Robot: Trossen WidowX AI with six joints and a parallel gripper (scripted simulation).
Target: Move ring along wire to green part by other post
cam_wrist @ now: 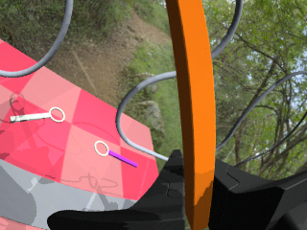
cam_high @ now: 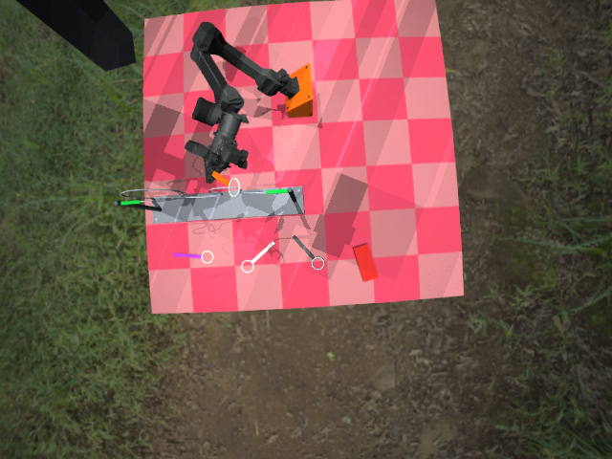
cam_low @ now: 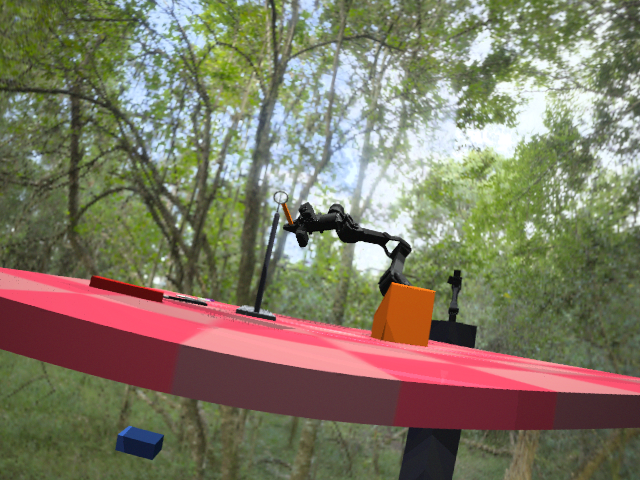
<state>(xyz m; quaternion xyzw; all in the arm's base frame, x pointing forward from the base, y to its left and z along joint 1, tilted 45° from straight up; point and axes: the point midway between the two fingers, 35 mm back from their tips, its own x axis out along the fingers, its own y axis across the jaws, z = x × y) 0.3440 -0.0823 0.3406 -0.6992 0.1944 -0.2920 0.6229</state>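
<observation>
Now: the ring with orange handle 7 cm to the left of my gripper tip, 5 cm above it and 2 cm ahead of it. Round my gripper tip: blue block 80 cm below, 33 cm ahead, 6 cm to the left; red block 45 cm to the left, 37 cm ahead, 31 cm below.
</observation>
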